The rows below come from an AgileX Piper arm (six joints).
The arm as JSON. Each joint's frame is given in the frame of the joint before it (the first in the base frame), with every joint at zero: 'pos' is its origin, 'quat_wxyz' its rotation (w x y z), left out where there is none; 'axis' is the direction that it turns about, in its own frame. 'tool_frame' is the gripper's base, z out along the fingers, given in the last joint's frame.
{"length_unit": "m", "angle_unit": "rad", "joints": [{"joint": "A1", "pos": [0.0, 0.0, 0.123], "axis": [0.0, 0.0, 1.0]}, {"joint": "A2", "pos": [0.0, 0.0, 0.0], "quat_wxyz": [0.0, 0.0, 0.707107, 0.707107], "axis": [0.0, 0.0, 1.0]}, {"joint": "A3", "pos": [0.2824, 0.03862, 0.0], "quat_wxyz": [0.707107, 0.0, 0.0, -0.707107], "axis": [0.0, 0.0, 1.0]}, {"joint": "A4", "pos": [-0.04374, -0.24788, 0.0], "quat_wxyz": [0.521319, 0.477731, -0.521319, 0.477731], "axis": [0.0, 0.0, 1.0]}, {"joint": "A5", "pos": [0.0, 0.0, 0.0], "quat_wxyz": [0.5, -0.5, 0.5, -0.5], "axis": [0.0, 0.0, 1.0]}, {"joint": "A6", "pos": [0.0, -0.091, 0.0], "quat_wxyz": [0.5, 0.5, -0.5, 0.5], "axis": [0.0, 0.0, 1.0]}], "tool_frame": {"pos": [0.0, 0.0, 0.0], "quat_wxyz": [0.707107, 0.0, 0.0, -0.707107]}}
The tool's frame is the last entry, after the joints.
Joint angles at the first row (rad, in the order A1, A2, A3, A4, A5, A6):
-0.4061 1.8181 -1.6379 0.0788 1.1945 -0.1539
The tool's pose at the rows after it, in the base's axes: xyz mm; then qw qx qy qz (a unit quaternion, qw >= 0):
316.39, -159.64, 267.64, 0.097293, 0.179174, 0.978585, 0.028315
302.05, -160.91, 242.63, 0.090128, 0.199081, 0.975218, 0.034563
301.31, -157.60, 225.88, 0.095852, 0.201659, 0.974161, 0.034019
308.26, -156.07, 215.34, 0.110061, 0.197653, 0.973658, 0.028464
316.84, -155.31, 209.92, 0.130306, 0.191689, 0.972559, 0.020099
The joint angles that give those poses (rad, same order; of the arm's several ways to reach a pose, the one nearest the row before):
-0.4965 1.7563 -1.4355 0.1236 1.1715 -0.1729
-0.5219 1.7373 -1.3090 0.1383 1.0834 -0.1750
-0.5148 1.7429 -1.2465 0.1461 1.0036 -0.1753
-0.4999 1.7646 -1.2299 0.1481 0.9337 -0.1762
-0.4847 1.7835 -1.2299 0.1472 0.8698 -0.1772

